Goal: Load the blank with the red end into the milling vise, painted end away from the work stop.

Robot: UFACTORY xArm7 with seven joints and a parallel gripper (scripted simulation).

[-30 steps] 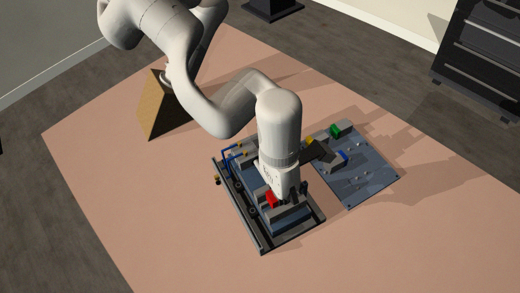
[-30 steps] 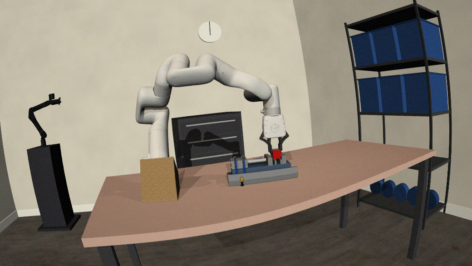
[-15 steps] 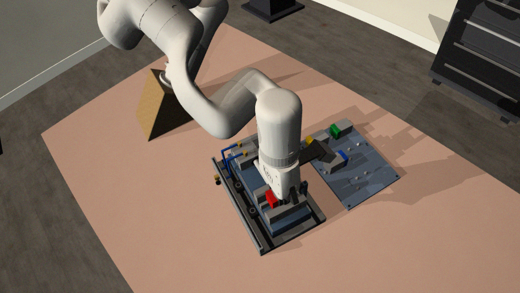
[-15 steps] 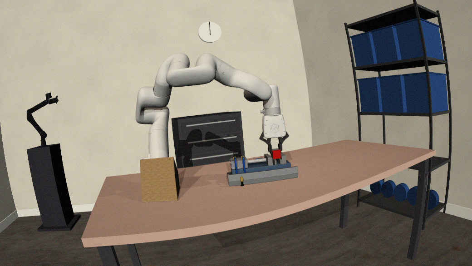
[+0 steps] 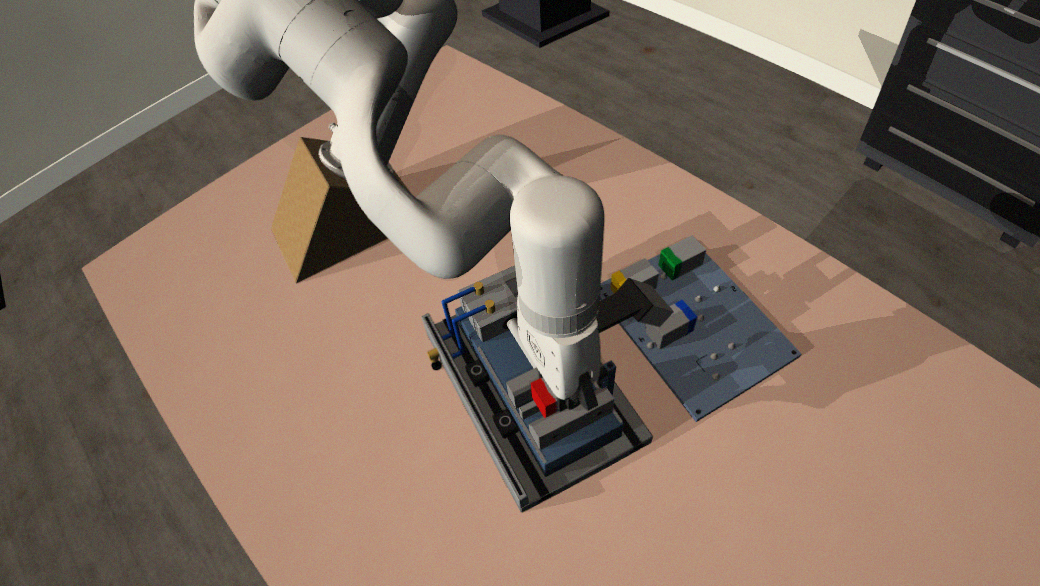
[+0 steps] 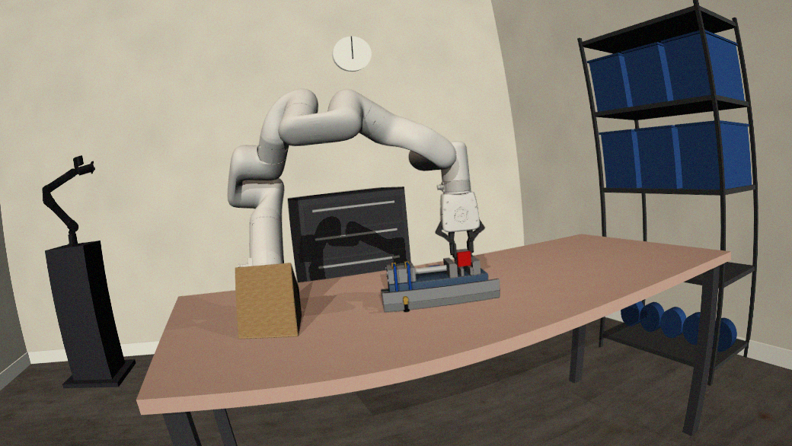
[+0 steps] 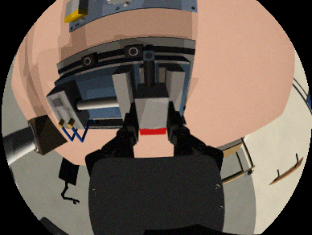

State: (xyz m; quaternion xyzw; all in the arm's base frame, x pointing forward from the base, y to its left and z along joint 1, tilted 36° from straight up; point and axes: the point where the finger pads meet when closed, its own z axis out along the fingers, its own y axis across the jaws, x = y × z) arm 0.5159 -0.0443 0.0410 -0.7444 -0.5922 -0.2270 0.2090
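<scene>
Now: the fixed jaw 3 cm ahead of my hand, 1 cm to the right of it and 5 cm below it. The rest, counted from my hand: blue-ended blank 1 cm behind, 21 cm to the left, 10 cm below; then dark work stop 1 cm ahead, 5 cm to the left, 3 cm below; then hosed block 16 cm behind, 3 cm to the left, 5 cm below.
</scene>
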